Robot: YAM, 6 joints.
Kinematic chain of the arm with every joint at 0, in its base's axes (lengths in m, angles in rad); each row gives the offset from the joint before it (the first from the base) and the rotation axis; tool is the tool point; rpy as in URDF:
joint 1: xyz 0 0 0.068 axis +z
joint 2: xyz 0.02 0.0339 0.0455 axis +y
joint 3: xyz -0.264 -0.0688 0 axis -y
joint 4: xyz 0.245 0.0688 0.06 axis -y
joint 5: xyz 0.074 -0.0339 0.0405 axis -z
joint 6: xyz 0.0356 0 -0.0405 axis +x
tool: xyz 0 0 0 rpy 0 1.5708 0
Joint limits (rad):
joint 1: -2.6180..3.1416
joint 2: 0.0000..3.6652
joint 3: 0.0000..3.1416
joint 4: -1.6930..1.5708
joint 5: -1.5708..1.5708
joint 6: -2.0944..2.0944
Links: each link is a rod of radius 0.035 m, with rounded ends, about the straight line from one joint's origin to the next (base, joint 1, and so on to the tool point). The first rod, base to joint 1, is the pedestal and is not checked.
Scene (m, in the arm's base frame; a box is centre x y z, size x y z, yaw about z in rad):
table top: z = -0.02
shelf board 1: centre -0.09 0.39 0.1 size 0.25 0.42 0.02 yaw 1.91
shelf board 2: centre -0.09 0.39 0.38 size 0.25 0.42 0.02 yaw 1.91
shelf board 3: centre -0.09 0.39 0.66 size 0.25 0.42 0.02 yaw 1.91
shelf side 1: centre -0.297 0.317 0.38 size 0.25 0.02 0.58 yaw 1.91
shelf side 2: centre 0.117 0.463 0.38 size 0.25 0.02 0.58 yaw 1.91
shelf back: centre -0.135 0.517 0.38 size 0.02 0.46 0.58 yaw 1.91
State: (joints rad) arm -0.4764 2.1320 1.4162 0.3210 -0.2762 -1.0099
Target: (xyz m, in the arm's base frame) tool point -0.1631 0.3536 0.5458
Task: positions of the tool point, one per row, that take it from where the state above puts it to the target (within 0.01 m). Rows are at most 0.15 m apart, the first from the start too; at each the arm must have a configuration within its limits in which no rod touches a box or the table.
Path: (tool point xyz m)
1: 0.4558 -0.0877 0.2584
2: 0.4292 0.0332 0.3319
3: 0.3619 0.1305 0.3981
4: 0.2677 0.1902 0.4550
5: 0.1827 0.2368 0.4785
6: 0.0943 0.2509 0.4995
7: 0.0138 0.2348 0.5178
8: -0.0490 0.1951 0.5333
9: -0.0880 0.1407 0.5458
10: -0.1143 0.2077 0.5640
11: -0.1400 0.2801 0.5643
12: -0.1631 0.3536 0.5458

